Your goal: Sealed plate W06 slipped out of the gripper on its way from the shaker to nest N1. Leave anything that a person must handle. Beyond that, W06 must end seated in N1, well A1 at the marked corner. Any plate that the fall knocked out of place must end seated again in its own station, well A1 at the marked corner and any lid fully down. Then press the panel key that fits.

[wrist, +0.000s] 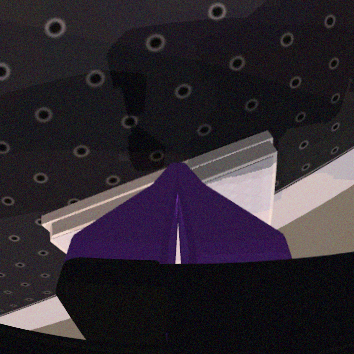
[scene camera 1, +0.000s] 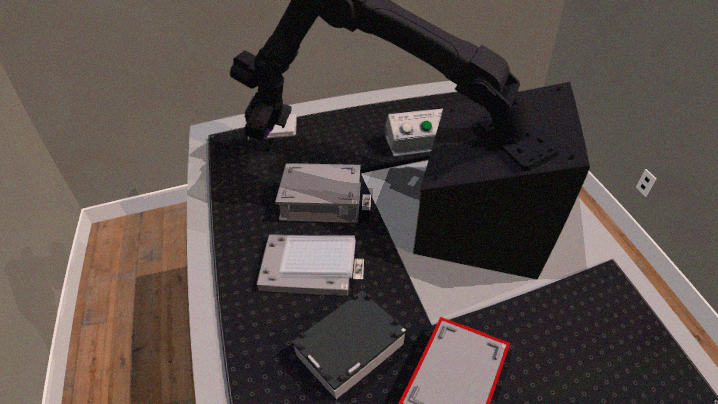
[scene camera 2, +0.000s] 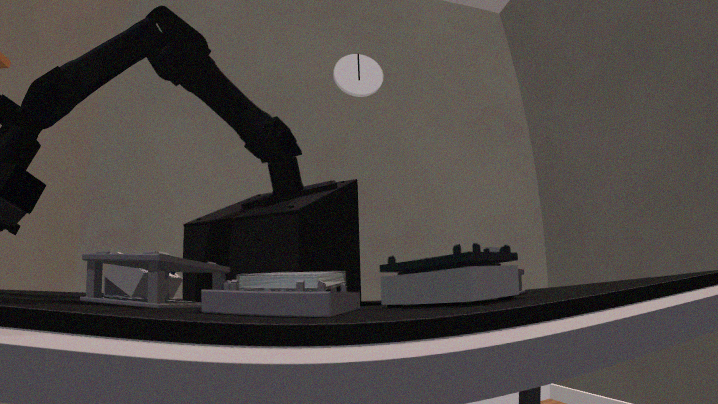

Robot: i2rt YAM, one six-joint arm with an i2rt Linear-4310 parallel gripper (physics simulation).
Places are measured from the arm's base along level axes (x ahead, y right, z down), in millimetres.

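Pixels of known places: gripper, fingertip midpoint: (wrist: 177,174) (scene camera 1: 266,135); arm's base, link origin: (scene camera 1: 515,137) (scene camera 2: 289,196).
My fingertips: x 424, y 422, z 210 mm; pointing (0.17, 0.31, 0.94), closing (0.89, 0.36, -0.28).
Ahead of a thing's pixels: the offset from my fingertips to its top centre. "*": to the spot under its first point.
A pale clear-topped plate @(dx -20, dy +47, dz -1 mm) (scene camera 1: 286,129) (wrist: 245,187) lies at the back left of the table; its label does not show. My gripper (scene camera 1: 267,133) (wrist: 177,174) is shut and empty, its purple fingertips together over the plate in the wrist view. The raised grey nest N1 @(dx -98, dy -264, dz -46 mm) (scene camera 1: 321,183) (scene camera 2: 155,259) has no plate on top. Nest N2 @(dx -39, dy -431, dz -18 mm) (scene camera 1: 301,287) (scene camera 2: 266,301) bears a clear plate @(dx -62, dy -438, dz -35 mm) (scene camera 1: 318,256) (scene camera 2: 291,279) toward its back right; whether it is fully seated is unclear. The panel @(dx -406, dy -117, dz -71 mm) (scene camera 1: 412,144) has a white key @(dx -331, dy -136, dz -62 mm) (scene camera 1: 406,128) and a green key @(dx -381, dy -138, dz -62 mm) (scene camera 1: 426,125). W06's identity cannot be read.
A dark-topped, pale-sided box @(* dx -77, dy -619, dz -42 mm) (scene camera 1: 348,336) (scene camera 2: 449,286) stands in front of N2. A red-edged grey pad @(* dx -221, dy -706, dz -27 mm) (scene camera 1: 456,366) with corner brackets lies at its right. The arm's large black base (scene camera 1: 497,216) (scene camera 2: 271,246) stands right of the nests and partly hides the panel.
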